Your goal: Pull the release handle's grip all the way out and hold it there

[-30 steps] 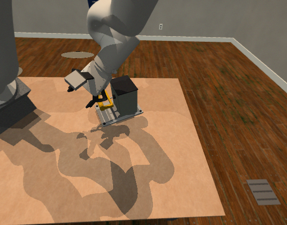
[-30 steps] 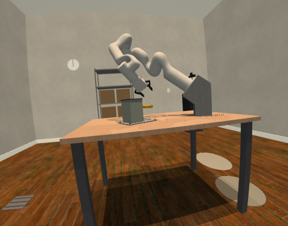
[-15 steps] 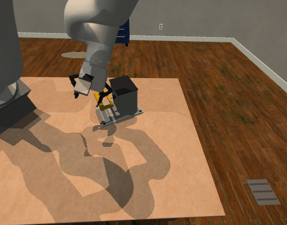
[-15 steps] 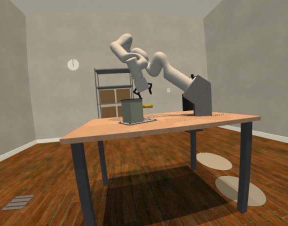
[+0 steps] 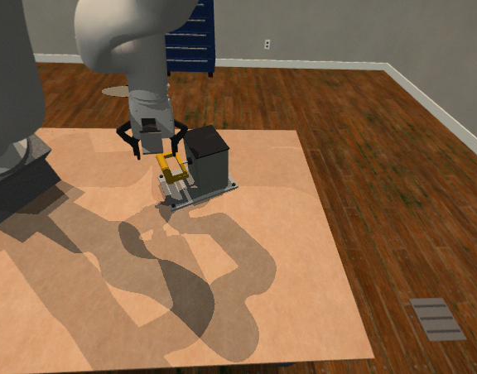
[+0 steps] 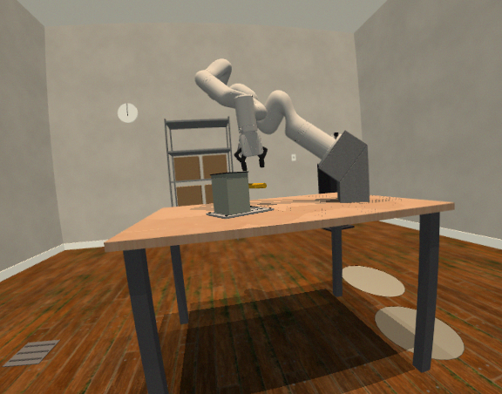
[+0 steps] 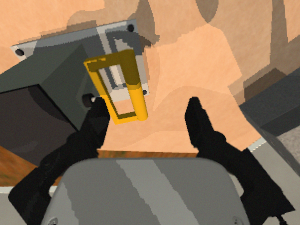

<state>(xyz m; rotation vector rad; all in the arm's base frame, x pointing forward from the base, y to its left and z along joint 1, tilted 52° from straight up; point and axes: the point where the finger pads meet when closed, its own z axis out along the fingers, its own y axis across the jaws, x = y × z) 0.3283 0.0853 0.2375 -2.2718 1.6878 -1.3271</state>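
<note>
My hand is 100 mm short of the metal baseplate, 60 mm to the right of it and 190 mm above it.
</note>
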